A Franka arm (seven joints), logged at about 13 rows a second.
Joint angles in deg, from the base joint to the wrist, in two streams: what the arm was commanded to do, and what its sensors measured. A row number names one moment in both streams.
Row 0, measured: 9.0, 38.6, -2.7, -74.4, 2.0, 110.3, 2.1
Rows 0 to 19, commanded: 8.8, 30.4, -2.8, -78.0, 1.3, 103.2, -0.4; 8.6, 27.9, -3.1, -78.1, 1.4, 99.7, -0.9; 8.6, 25.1, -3.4, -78.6, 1.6, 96.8, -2.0; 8.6, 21.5, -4.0, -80.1, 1.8, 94.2, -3.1; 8.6, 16.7, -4.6, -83.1, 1.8, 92.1, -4.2; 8.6, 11.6, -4.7, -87.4, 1.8, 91.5, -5.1; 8.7, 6.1, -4.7, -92.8, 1.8, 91.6, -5.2; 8.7, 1.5, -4.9, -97.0, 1.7, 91.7, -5.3; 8.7, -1.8, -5.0, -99.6, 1.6, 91.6, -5.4; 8.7, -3.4, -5.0, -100.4, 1.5, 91.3, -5.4; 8.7, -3.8, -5.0, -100.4, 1.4, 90.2, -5.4; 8.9, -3.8, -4.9, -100.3, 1.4, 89.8, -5.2; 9.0, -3.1, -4.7, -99.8, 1.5, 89.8, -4.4; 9.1, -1.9, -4.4, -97.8, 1.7, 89.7, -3.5; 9.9, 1.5, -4.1, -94.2, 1.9, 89.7, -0.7; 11.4, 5.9, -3.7, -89.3, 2.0, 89.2, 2.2; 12.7, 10.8, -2.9, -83.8, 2.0, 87.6, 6.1; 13.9, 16.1, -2.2, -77.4, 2.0, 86.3, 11.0; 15.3, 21.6, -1.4, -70.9, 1.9, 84.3, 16.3; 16.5, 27.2, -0.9, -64.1, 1.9, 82.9, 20.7
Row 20, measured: 14.5, 14.0, -1.7, -81.8, 2.1, 88.6, 12.7
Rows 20 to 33, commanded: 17.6, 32.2, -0.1, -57.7, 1.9, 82.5, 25.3; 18.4, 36.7, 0.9, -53.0, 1.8, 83.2, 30.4; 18.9, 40.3, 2.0, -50.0, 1.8, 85.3, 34.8; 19.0, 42.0, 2.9, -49.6, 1.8, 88.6, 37.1; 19.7, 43.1, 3.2, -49.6, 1.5, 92.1, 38.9; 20.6, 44.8, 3.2, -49.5, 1.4, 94.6, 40.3; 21.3, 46.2, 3.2, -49.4, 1.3, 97.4, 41.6; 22.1, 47.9, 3.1, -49.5, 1.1, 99.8, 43.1; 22.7, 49.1, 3.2, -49.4, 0.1, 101.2, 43.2; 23.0, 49.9, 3.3, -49.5, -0.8, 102.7, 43.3; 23.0, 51.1, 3.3, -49.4, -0.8, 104.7, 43.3; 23.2, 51.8, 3.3, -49.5, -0.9, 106.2, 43.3; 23.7, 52.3, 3.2, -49.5, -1.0, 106.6, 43.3; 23.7, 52.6, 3.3, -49.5, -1.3, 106.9, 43.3
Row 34, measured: 23.3, 51.2, 3.0, -52.8, 0.3, 107.1, 41.7
